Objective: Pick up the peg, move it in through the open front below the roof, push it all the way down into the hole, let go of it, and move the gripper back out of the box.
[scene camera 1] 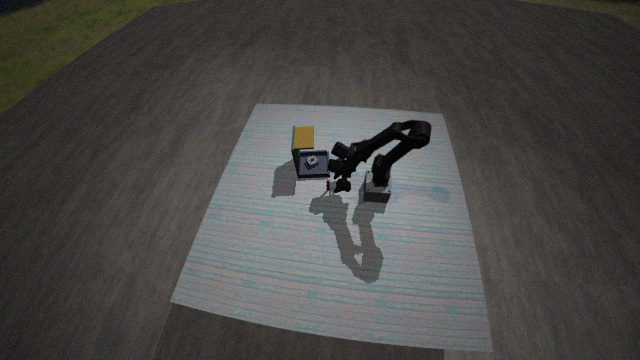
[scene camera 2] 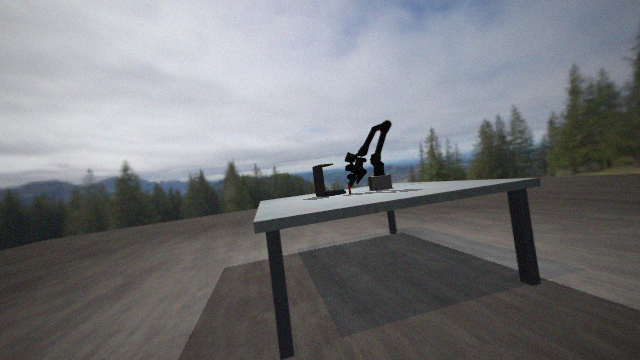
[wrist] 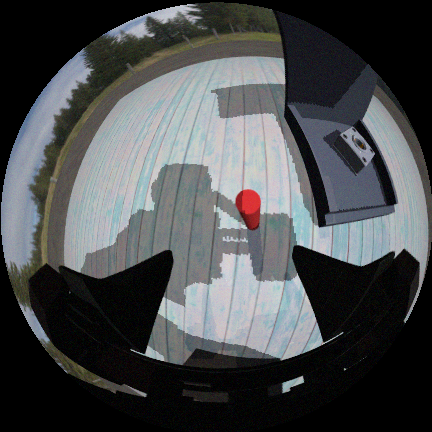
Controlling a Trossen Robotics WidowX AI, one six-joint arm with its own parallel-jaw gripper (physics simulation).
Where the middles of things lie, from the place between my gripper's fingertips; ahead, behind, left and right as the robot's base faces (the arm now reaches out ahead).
Scene:
The red peg [wrist: 247, 201] lies 30 mm ahead of my hand, 10 mm to the right of it and 10 mm below it. Also, from my hand: dark back wall [wrist: 320, 86]: 190 mm ahead, 160 mm to the right, 60 mm above; dark box [wrist: 326, 203]: 160 mm to the right, 110 mm ahead, 60 mm above.

